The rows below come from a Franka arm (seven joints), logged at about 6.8 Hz.
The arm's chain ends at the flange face. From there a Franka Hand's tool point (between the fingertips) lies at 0.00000 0.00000 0.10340 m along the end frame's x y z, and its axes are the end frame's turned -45 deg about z.
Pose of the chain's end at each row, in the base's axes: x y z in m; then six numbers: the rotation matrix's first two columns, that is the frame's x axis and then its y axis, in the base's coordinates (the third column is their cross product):
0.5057 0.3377 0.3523 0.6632 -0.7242 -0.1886 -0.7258 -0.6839 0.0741
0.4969 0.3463 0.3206 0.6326 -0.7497 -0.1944 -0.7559 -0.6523 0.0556
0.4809 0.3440 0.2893 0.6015 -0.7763 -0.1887 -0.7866 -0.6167 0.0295
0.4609 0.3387 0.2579 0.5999 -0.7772 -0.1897 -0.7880 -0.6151 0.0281
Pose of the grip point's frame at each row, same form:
0.4868 0.3468 0.2511 0.9822 -0.0285 -0.1858 -0.0443 -0.9957 -0.0810
0.4795 0.3579 0.2193 0.9818 -0.0689 -0.1768 -0.0872 -0.9914 -0.0981
0.4665 0.3575 0.1878 0.9815 -0.1129 -0.1543 -0.1309 -0.9850 -0.1126
0.4466 0.3524 0.1564 0.9814 -0.1146 -0.1540 -0.1330 -0.9845 -0.1143

